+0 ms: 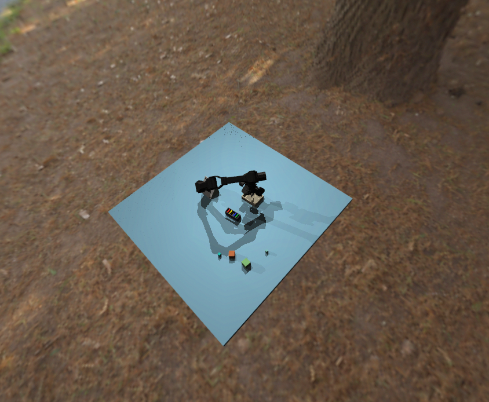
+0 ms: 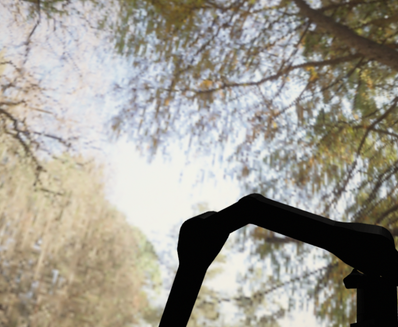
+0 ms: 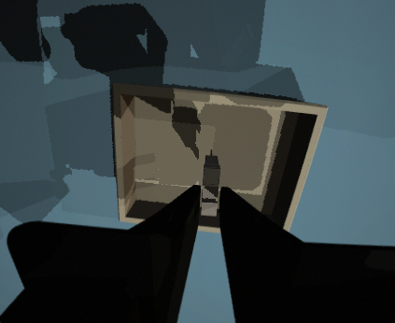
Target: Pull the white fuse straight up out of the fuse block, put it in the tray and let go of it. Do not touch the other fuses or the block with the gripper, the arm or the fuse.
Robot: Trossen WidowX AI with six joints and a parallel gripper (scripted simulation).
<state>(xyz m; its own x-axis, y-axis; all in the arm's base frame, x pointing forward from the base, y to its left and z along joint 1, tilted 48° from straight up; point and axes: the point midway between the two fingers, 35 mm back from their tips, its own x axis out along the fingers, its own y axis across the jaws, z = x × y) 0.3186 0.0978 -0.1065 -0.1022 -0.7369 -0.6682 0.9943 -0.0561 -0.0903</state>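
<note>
Right now my gripper tip is 60 mm above the tan tray.
</note>
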